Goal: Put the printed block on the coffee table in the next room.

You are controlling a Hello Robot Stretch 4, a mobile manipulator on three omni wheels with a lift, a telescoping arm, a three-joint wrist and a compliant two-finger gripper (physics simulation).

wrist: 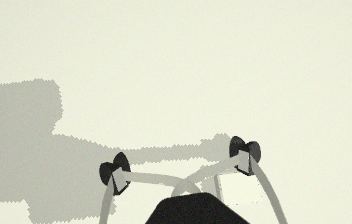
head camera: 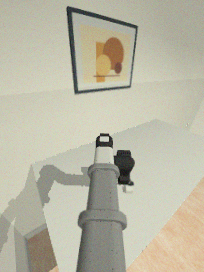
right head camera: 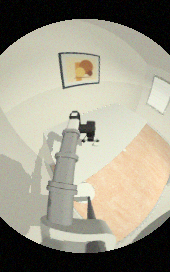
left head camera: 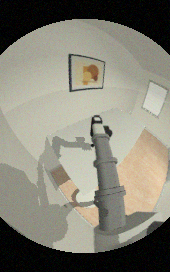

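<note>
A small white block [head camera: 128, 188] [right head camera: 95, 143] [wrist: 240, 189] lies on a pale table top [head camera: 165, 150] [right head camera: 120, 125]. No print is readable on it. My gripper [head camera: 126, 184] [right head camera: 90, 141] [wrist: 180, 156] is open, its two dark fingertips wide apart, with nothing held between them. It is over the table top. In the wrist view the block shows below the right fingertip, on the inner side of the right finger, partly overlapped by it. I cannot tell whether they touch. In the left head view the arm hides the block. Whether this table is the coffee table cannot be told.
A framed picture [head camera: 104, 55] [left head camera: 87, 73] [right head camera: 80, 70] hangs on the wall behind the table. Wooden floor [head camera: 175, 240] [right head camera: 125, 195] lies to the right. A white round-ended object [right head camera: 86, 191] is below the arm. A bright panel [left head camera: 155, 98] [right head camera: 159, 95] is on the right wall.
</note>
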